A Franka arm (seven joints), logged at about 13 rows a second.
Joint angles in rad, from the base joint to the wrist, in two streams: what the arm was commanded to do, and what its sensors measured. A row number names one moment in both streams.
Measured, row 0:
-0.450, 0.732, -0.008, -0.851, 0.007, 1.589, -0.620
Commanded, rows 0 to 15:
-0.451, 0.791, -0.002, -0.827, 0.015, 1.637, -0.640
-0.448, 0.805, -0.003, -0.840, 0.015, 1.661, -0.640
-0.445, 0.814, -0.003, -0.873, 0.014, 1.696, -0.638
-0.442, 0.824, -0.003, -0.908, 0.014, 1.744, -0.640
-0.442, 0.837, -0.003, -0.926, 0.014, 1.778, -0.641
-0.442, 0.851, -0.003, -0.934, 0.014, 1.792, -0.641
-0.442, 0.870, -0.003, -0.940, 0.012, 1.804, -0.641
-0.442, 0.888, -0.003, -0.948, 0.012, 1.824, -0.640
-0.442, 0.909, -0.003, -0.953, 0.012, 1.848, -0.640
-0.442, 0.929, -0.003, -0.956, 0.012, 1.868, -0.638
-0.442, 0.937, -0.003, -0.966, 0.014, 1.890, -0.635
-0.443, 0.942, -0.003, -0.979, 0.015, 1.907, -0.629
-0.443, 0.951, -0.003, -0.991, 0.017, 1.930, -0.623
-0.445, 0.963, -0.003, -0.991, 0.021, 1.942, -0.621
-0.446, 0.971, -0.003, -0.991, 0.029, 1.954, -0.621
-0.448, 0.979, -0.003, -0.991, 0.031, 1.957, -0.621
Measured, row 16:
-0.440, 0.978, -0.006, -0.987, 0.013, 1.941, -0.621
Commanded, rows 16 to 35:
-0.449, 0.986, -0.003, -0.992, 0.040, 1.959, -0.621
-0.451, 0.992, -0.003, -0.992, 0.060, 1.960, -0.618
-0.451, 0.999, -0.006, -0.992, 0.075, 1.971, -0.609
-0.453, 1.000, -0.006, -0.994, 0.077, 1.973, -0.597
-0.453, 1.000, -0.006, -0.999, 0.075, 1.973, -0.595
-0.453, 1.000, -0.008, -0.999, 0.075, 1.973, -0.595
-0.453, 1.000, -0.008, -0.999, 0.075, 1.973, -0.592
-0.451, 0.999, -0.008, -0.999, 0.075, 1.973, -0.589
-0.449, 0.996, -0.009, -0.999, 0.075, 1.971, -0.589
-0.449, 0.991, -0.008, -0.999, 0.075, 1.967, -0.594
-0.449, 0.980, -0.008, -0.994, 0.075, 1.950, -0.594
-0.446, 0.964, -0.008, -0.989, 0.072, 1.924, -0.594
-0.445, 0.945, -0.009, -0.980, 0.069, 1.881, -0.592
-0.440, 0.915, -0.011, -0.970, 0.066, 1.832, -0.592
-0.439, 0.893, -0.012, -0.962, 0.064, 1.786, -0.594
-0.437, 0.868, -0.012, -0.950, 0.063, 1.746, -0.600
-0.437, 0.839, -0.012, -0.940, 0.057, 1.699, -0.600
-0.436, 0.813, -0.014, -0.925, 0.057, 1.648, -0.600
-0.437, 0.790, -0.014, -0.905, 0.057, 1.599, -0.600
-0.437, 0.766, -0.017, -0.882, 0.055, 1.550, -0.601
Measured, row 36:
-0.438, 0.814, -0.010, -0.904, 0.059, 1.631, -0.601
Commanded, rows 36 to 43:
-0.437, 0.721, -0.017, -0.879, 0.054, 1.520, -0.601
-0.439, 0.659, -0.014, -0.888, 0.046, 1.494, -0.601
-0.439, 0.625, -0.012, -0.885, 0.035, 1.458, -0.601
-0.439, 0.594, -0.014, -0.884, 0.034, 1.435, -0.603
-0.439, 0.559, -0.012, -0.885, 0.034, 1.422, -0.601
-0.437, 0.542, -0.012, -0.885, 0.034, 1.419, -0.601
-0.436, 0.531, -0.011, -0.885, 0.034, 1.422, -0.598
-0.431, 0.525, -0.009, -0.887, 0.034, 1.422, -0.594
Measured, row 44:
-0.438, 0.546, -0.012, -0.858, 0.046, 1.423, -0.601
